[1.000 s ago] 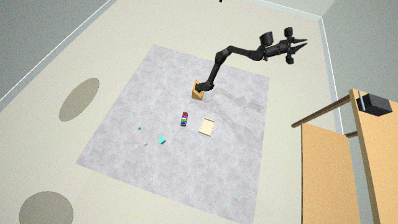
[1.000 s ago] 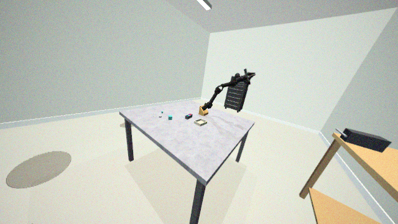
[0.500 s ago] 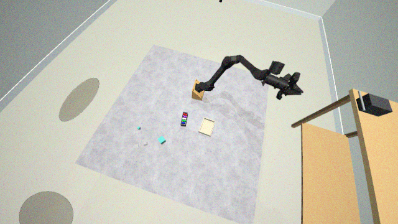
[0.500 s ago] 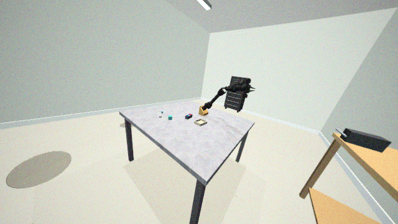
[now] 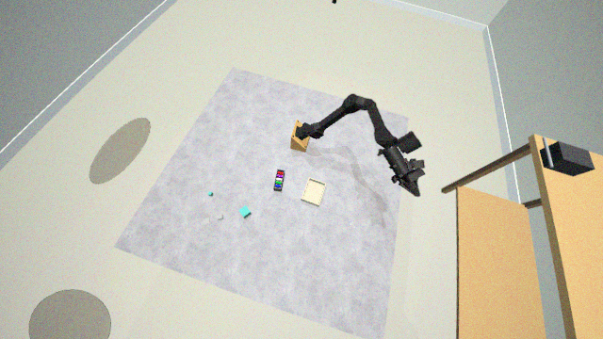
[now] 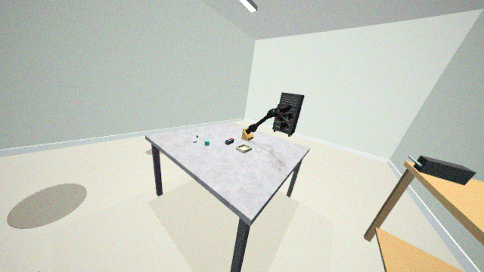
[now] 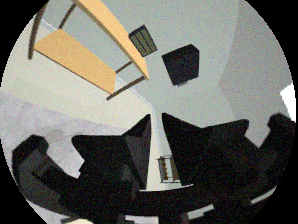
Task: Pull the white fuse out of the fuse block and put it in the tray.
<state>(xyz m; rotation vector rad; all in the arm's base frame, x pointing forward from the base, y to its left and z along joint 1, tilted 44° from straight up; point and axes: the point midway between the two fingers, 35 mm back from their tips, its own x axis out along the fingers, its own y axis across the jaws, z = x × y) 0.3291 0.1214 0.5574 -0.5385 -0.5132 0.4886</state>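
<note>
My gripper tip is 100 mm past the white fuse, 560 mm to the left of it and 350 mm above it. Round my gripper tip: cream tray: 80 mm behind, 360 mm to the right, 370 mm below; teal cube: 100 mm ahead, 690 mm to the right, 350 mm below; small teal piece: 30 mm ahead, 890 mm to the right, 360 mm below.
</note>
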